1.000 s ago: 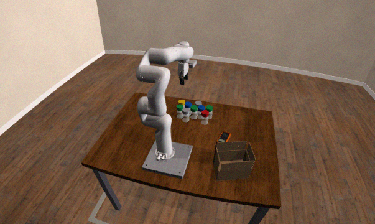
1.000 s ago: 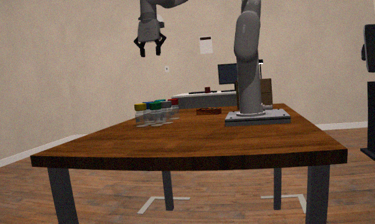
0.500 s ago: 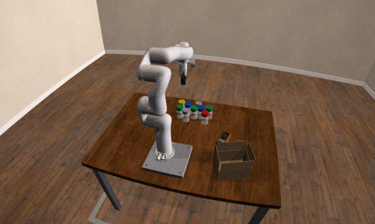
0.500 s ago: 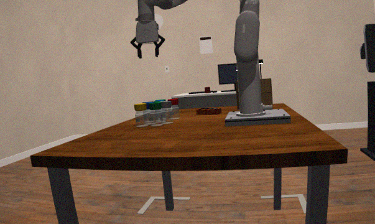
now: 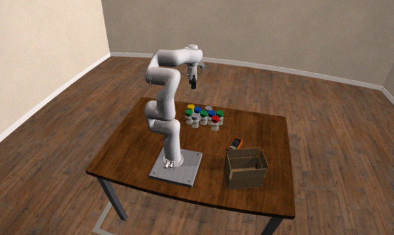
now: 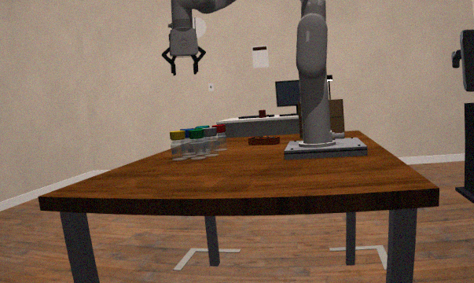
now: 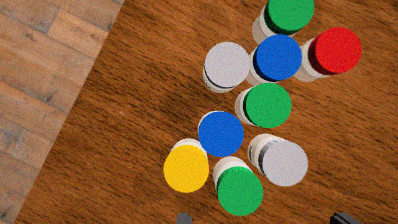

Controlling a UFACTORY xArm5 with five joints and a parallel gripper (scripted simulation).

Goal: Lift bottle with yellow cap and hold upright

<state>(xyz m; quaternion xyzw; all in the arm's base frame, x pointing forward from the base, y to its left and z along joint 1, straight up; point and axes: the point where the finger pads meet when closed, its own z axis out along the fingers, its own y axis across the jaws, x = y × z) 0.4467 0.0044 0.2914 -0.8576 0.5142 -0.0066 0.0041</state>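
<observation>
My gripper is now 270 mm above the yellow-capped bottle, 40 mm short of it and 20 mm to the right of it. From my hand the other things lie so: red-capped bottle (270 mm below, 180 mm to the right, 50 mm behind); small orange device (360 mm to the right, 300 mm below, 210 mm behind).
</observation>
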